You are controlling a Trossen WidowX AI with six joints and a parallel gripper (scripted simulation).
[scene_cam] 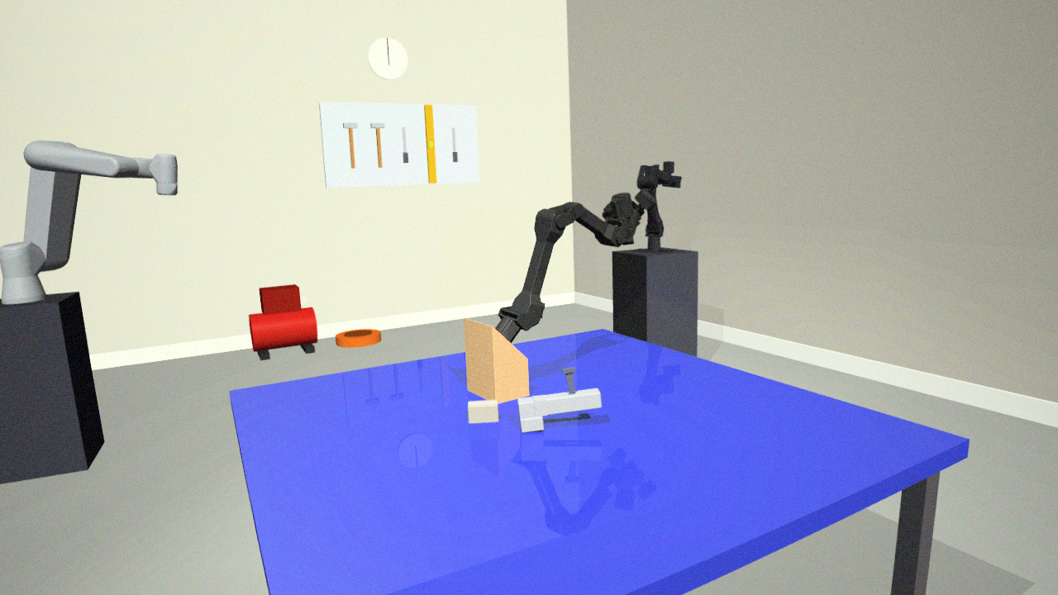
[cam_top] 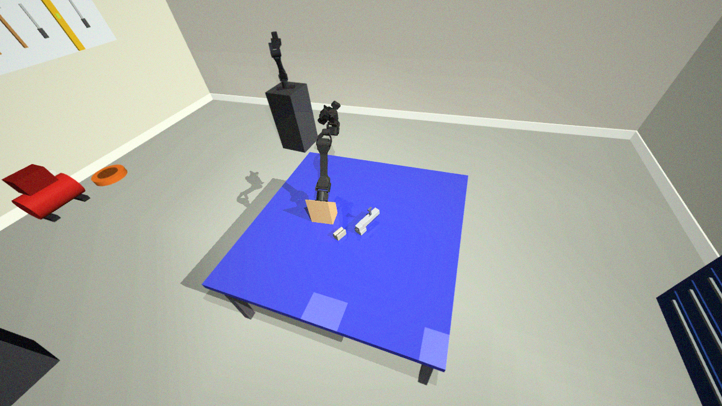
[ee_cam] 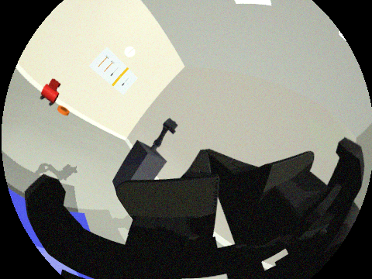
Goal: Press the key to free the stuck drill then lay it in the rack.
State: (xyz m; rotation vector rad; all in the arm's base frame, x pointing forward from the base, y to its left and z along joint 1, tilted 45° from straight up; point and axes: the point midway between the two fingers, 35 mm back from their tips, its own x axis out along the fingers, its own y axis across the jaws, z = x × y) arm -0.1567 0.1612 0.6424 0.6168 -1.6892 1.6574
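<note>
Now: the small dark key 55 cm ahead of my gripper tip, 54 cm to the right of it and 36 cm below it. The rest, counted from my gripper tip: drill (53 cm ahead, 58 cm to the right, 41 cm below); then grey housing (54 cm ahead, 56 cm to the right, 42 cm below).
</note>
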